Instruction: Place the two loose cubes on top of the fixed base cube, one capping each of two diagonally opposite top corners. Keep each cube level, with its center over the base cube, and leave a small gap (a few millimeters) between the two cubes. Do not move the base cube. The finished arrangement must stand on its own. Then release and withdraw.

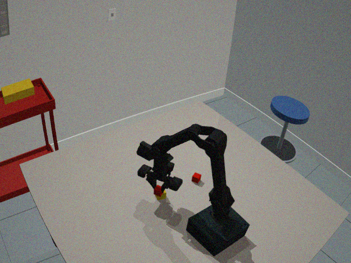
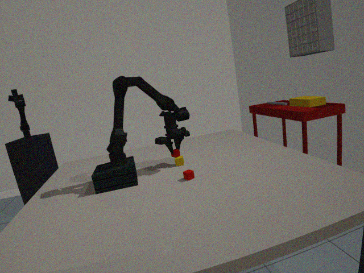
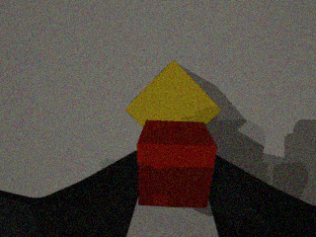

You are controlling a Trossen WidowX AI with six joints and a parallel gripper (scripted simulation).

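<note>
My gripper tip is 1 cm short of the yellow cube, 2 cm to the left of it and 4 cm above it. Also, from my gripper tip: red cube: 5 cm ahead, 22 cm to the right, 4 cm below.
</note>
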